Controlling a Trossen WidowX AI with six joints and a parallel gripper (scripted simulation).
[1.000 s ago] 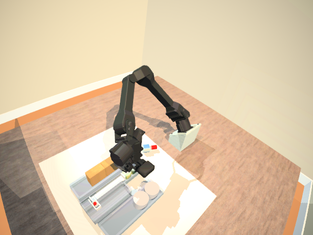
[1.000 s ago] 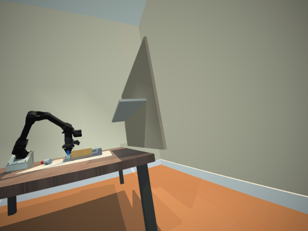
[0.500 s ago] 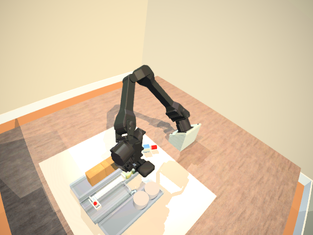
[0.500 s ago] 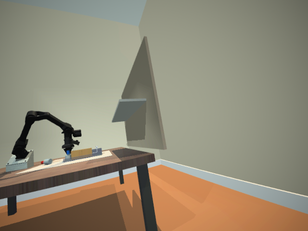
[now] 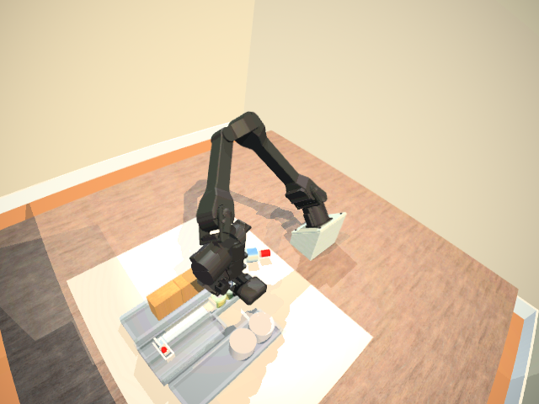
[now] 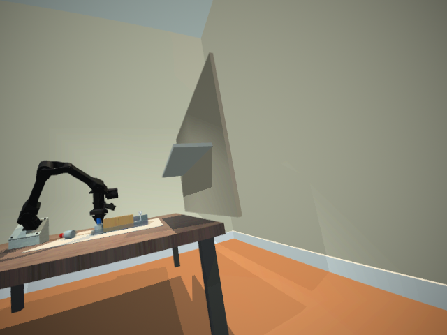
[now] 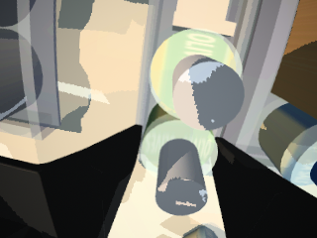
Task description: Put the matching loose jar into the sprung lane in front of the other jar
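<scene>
Now: gripper tip 140 mm short of the grey rack, 50 mm to the right of it and 10 mm above it. Also, from my gripper tip: red knob: 210 mm ahead, 80 mm to the left, 40 mm above.
</scene>
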